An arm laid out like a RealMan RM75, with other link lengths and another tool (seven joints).
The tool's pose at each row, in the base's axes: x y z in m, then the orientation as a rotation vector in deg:
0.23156 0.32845 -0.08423 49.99 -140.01 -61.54
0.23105 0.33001 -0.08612 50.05 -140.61 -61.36
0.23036 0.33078 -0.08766 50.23 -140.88 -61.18
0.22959 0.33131 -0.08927 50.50 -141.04 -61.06
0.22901 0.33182 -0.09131 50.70 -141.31 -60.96
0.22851 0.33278 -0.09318 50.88 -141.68 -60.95
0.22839 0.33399 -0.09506 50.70 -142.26 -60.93
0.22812 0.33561 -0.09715 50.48 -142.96 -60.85
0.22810 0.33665 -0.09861 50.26 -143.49 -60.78
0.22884 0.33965 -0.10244 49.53 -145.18 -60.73
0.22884 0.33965 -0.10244 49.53 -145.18 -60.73
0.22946 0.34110 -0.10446 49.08 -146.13 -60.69
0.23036 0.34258 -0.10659 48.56 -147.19 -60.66
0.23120 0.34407 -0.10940 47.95 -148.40 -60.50
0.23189 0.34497 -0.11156 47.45 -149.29 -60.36
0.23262 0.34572 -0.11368 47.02 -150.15 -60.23
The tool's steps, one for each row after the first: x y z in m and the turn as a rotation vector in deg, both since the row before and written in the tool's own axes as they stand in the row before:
-0.00073 -0.00039 0.00236 0.40 -0.38 -0.05
-0.00005 -0.00046 0.00180 0.26 -0.12 -0.11
0.00017 -0.00060 0.00176 0.19 -0.06 -0.17
0.00002 -0.00100 0.00194 0.22 -0.16 -0.14
-0.00032 -0.00066 0.00203 0.23 -0.28 -0.15
-0.00076 -0.00068 0.00199 0.27 -0.45 0.09
-0.00090 -0.00054 0.00244 0.35 -0.51 0.12
-0.00068 -0.00049 0.00158 0.26 -0.39 0.13
-0.00255 -0.00145 0.00395 0.73 -1.32 0.38
0.00000 0.00000 0.00000 0.00 0.00 0.00
-0.00140 -0.00090 0.00195 0.41 -0.74 0.24
-0.00162 -0.00106 0.00195 0.45 -0.84 0.27
-0.00155 -0.00148 0.00249 0.57 -0.90 0.34
-0.00106 -0.00128 0.00179 0.42 -0.65 0.28
-0.00100 -0.00133 0.00168 0.41 -0.63 0.23

